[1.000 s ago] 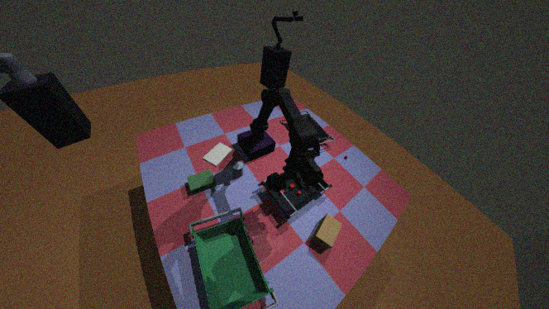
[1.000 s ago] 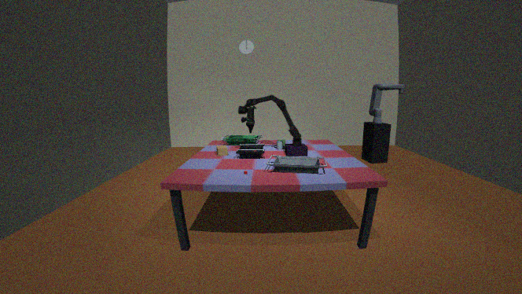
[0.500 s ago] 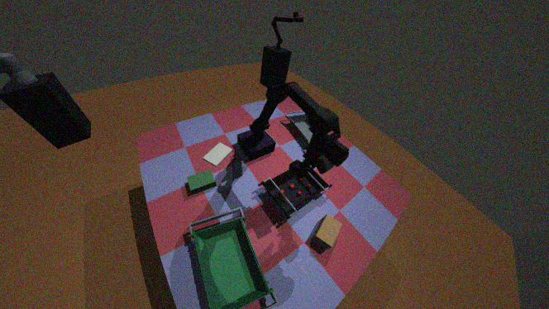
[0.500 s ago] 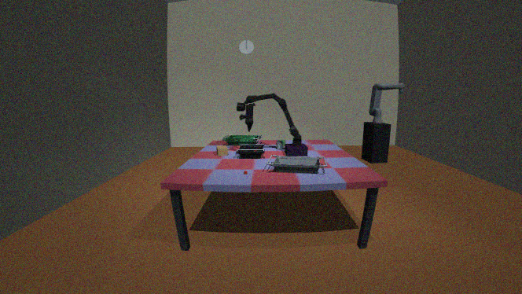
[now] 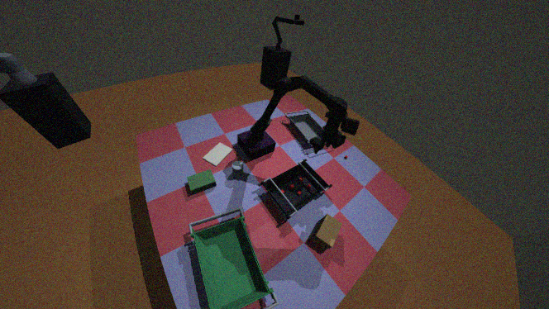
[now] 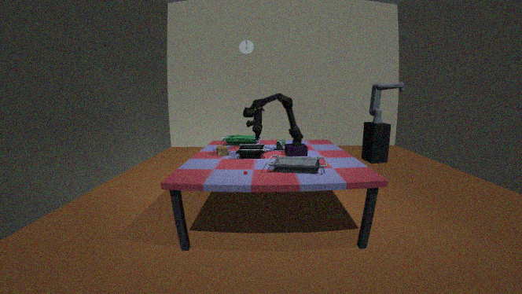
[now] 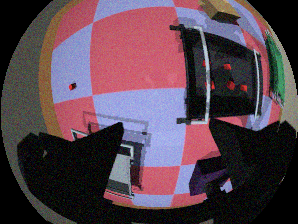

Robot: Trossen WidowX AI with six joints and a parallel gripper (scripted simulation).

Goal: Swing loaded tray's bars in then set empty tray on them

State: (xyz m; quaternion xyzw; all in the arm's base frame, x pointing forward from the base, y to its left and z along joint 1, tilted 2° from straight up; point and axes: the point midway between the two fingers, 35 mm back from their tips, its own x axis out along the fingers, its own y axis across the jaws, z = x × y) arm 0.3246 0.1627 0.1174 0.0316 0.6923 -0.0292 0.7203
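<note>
My gripper tip is now 240 mm past the grey tray, 230 mm to the right of it and 110 mm above it. The rest, counted from my gripper tip: red block: 280 mm to the left, 150 mm below, 80 mm ahead; then grey cup: 370 mm to the right, 210 mm behind, 120 mm below; then tan box: 290 mm ahead, 240 mm to the right, 130 mm below.
</note>
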